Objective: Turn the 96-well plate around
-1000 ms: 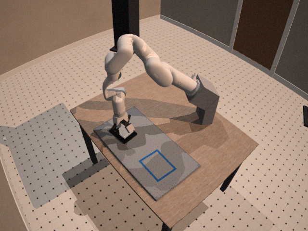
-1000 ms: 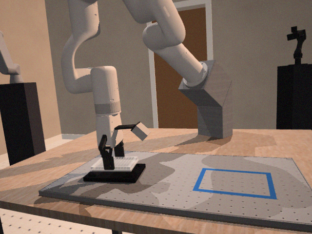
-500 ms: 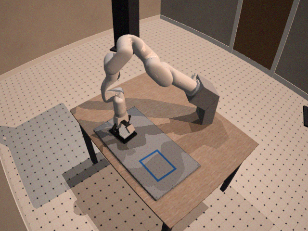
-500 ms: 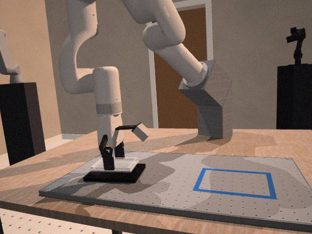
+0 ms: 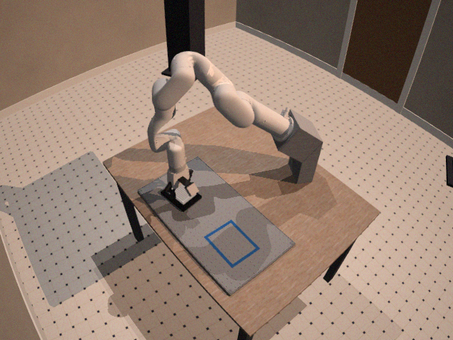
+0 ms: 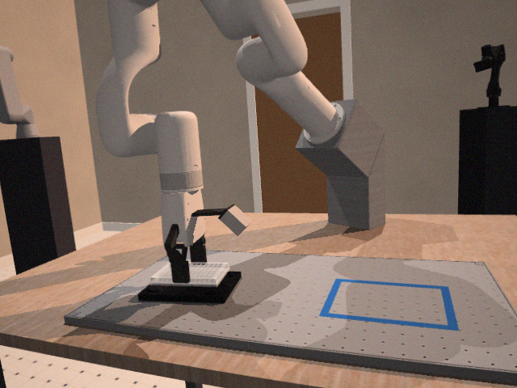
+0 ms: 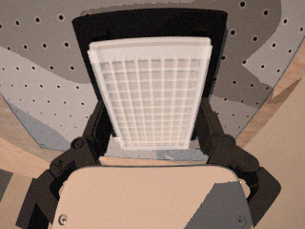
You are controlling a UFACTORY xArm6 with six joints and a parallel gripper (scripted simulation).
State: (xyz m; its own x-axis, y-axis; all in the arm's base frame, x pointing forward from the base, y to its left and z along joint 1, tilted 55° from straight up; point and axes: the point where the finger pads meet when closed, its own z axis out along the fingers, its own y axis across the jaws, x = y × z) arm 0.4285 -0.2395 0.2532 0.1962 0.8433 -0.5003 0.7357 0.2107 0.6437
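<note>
Now: the 96-well plate 10 mm below my hand. From my hand the other things lie so: black plate nest N1 (40 mm below).
</note>
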